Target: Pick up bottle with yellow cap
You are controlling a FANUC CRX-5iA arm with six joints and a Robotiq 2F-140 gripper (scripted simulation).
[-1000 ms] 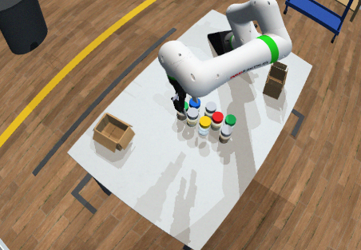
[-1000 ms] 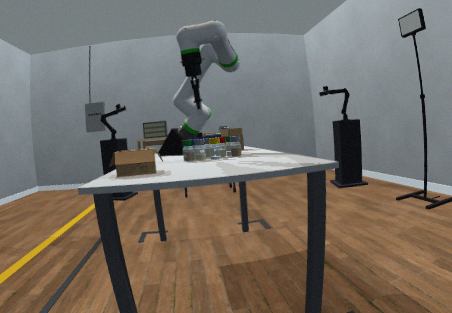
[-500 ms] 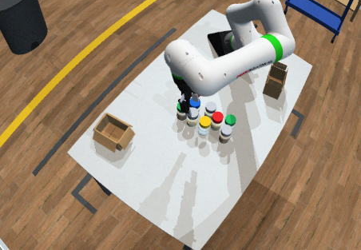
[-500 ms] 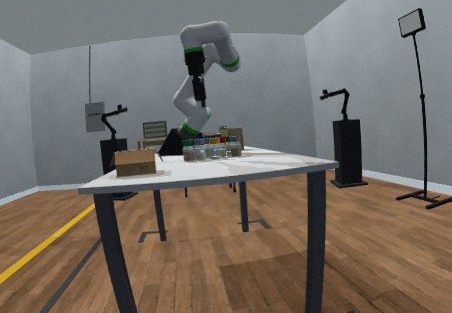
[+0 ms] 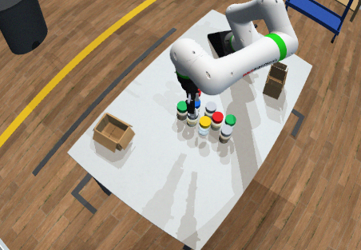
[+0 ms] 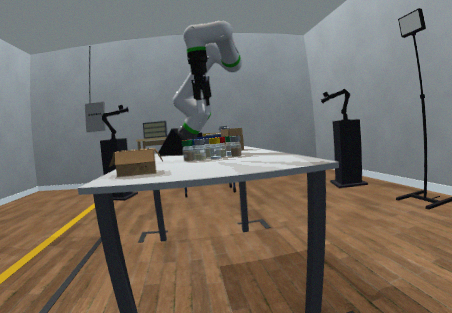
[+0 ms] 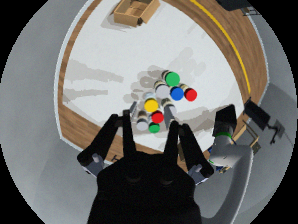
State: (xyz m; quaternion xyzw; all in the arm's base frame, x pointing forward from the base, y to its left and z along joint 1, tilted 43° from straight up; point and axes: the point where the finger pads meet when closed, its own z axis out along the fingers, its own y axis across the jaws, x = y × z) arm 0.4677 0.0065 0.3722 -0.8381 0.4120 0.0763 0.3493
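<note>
The grey-capped bottle is 210 mm below my hand, 40 mm to the right of it and 40 mm behind it. Round my hand: red-capped bottle 210 mm below, 130 mm to the right, 130 mm behind.
</note>
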